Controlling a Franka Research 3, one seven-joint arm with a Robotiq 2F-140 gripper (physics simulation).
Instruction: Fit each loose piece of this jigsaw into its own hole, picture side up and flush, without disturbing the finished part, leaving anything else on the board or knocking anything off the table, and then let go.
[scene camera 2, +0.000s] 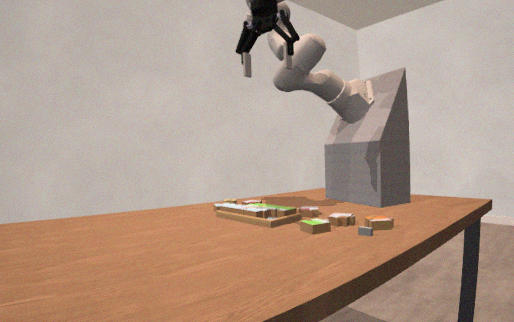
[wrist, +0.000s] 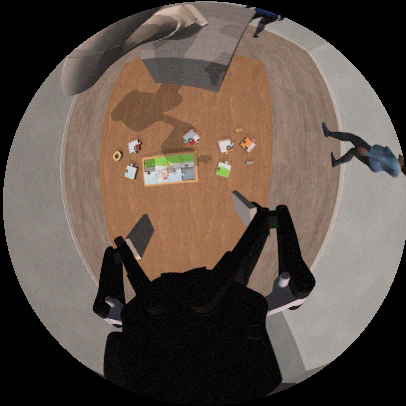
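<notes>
The puzzle board (scene camera 2: 245, 218) (wrist: 170, 184) is a shallow wooden tray with joined green, white and grey pieces; its holes are too small to make out. Loose pieces lie around it: a green one (scene camera 2: 315, 226) (wrist: 223, 171), an orange one (scene camera 2: 379, 222) (wrist: 247, 144) and a white one (scene camera 2: 342, 218) (wrist: 225, 146) on one side; a grey-white one with red (scene camera 2: 309, 211) (wrist: 191, 136) towards the base; a white-red one (scene camera 2: 252, 202) (wrist: 134, 146) and a pale blue one (wrist: 131, 172) on the other side. My gripper (scene camera 2: 267, 61) (wrist: 189, 211) is open and empty, high above the table.
A yellow ring (scene camera 2: 230, 200) (wrist: 117, 155), a small grey block (scene camera 2: 365, 231) (wrist: 249, 162) and a small orange block (wrist: 239, 130) lie near the pieces. The robot's grey base (scene camera 2: 352, 172) (wrist: 185, 72) stands on the table (scene camera 2: 125, 260). A person in blue (wrist: 384, 160) is beyond the table.
</notes>
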